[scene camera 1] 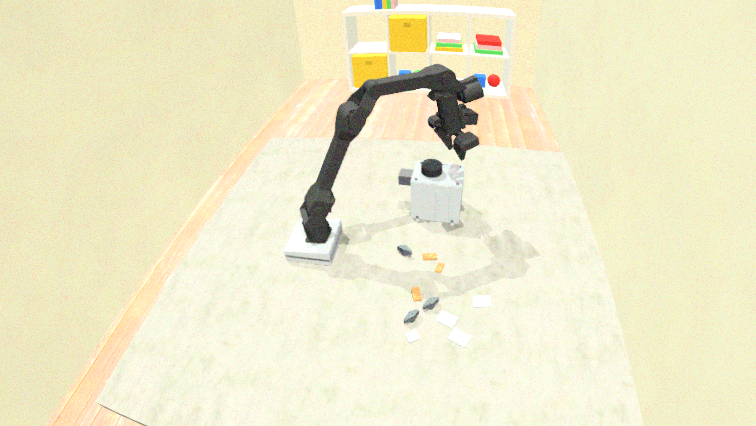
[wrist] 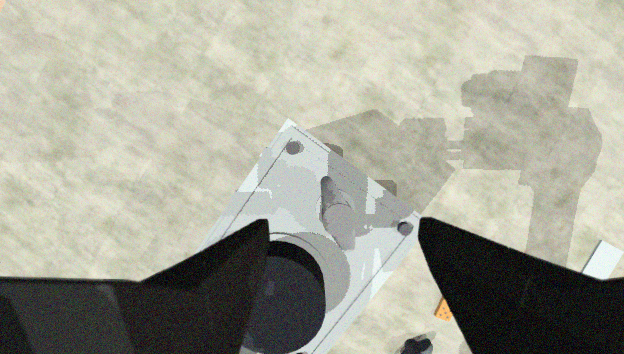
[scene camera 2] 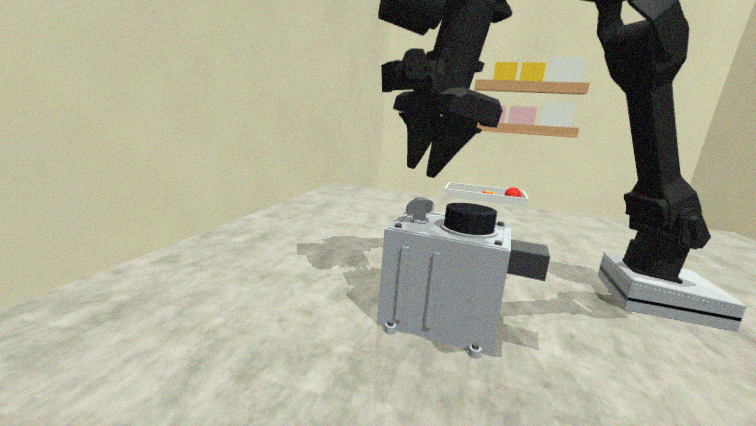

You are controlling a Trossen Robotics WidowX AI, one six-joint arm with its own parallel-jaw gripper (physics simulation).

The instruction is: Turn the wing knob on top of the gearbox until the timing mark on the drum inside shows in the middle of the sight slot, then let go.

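Observation:
The pale gearbox stands upright on the mat. Its small grey wing knob stands on top, beside a larger round black cap. My gripper is open and empty, pointing down, with its fingertips above the knob and apart from it. In the wrist view the knob appears between the two fingertips, its wing running obliquely, and the left finger overlaps the cap. The sight slot, the drum and its timing mark do not show in these views.
A dark block sticks out of the gearbox's side. Grey stones, orange pieces and white squares lie on the mat. A white tray with a red ball is behind the gearbox.

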